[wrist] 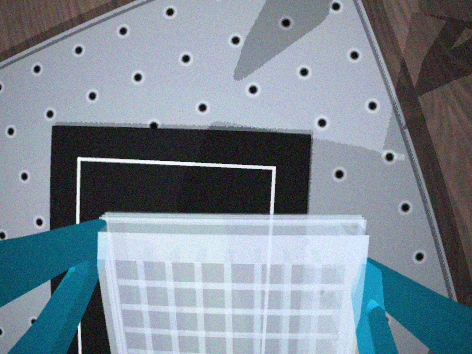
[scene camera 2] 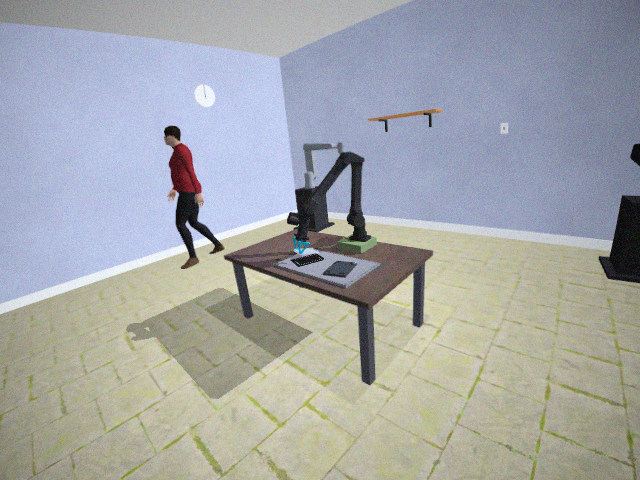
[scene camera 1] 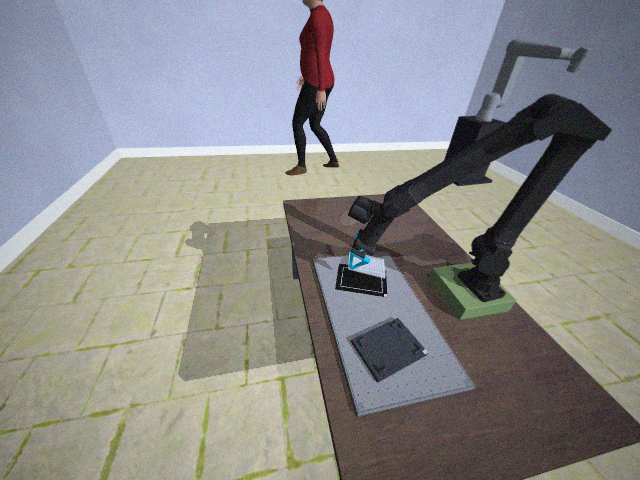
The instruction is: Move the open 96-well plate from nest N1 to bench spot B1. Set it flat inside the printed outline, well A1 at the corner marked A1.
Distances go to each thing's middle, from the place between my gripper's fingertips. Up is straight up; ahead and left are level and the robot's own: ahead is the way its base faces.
Now: the well plate (wrist: 163, 275) 4 cm behind my hand, 2 cm to the left of it and 1 cm below it.
